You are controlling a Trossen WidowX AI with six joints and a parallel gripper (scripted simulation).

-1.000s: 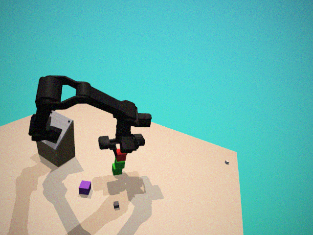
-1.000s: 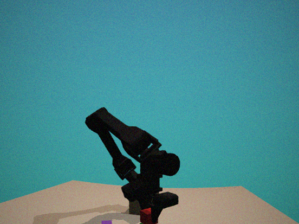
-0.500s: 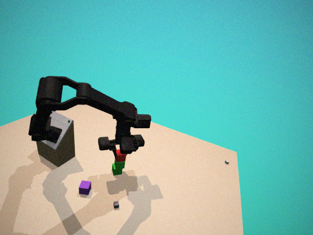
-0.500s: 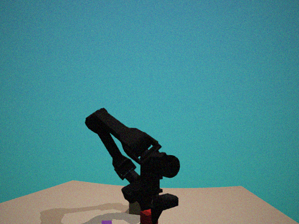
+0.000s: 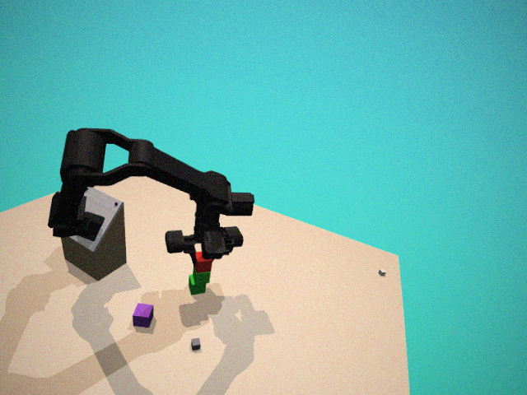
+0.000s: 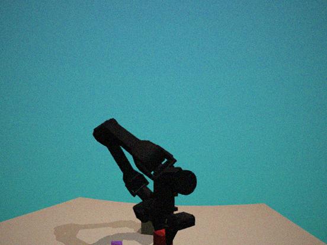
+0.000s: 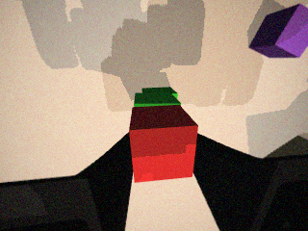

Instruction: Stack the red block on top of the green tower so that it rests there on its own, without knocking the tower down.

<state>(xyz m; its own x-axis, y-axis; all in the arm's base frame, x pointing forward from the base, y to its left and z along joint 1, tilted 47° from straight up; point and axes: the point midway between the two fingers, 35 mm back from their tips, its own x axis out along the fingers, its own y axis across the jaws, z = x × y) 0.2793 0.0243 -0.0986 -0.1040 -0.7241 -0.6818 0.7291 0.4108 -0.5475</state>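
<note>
The red block is 1 cm above my gripper tip. The rest, counted from my gripper tip: small grey cube (8 cm ahead, 16 cm to the right, 7 cm below); purple cube (6 cm behind, 16 cm to the right, 7 cm below).
</note>
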